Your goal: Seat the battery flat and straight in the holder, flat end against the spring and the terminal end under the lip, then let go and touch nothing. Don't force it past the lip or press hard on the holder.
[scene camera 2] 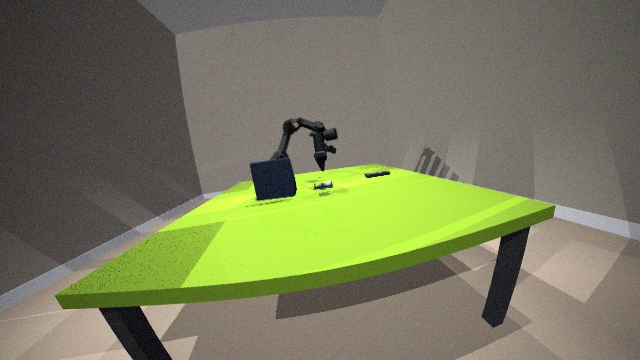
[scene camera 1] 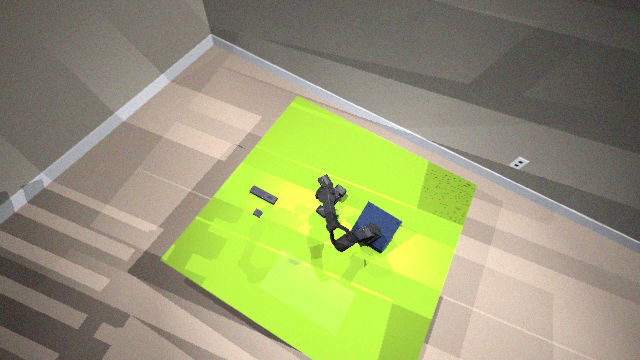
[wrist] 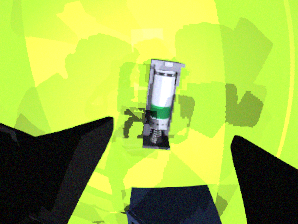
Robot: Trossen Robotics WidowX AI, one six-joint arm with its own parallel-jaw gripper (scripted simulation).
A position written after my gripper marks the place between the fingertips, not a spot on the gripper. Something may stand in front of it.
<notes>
My gripper (wrist: 175, 133) is open, holding nothing. Further things: a battery (wrist: 163, 83).
</notes>
